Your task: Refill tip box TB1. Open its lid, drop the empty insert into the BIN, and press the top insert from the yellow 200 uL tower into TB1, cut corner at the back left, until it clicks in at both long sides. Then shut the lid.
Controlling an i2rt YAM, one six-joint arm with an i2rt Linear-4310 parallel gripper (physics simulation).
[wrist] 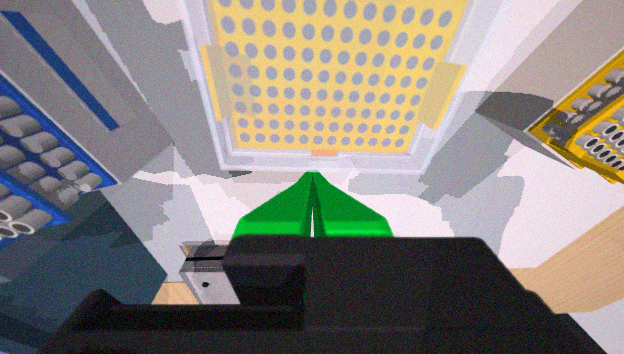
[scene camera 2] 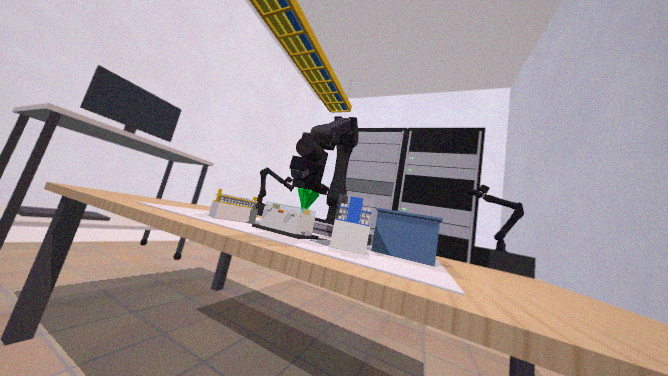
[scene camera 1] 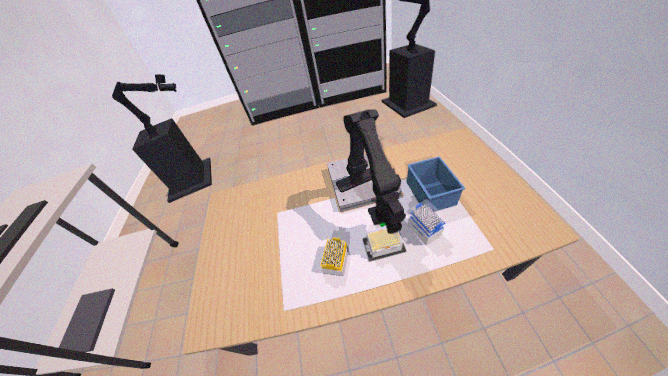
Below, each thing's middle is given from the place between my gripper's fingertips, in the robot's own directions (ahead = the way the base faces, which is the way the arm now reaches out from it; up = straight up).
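Labels:
Looking at the clear lid (wrist: pixel 375 94), I see that my gripper is 10 mm below it, 50 mm short of it and 20 mm to the left of it. Going by their middles, the lid is the nearest to my gripper of the things named here. There is also the blue bin (scene camera 2: pixel 414 237), which is 320 mm to the left of my hand and 70 mm behind it.

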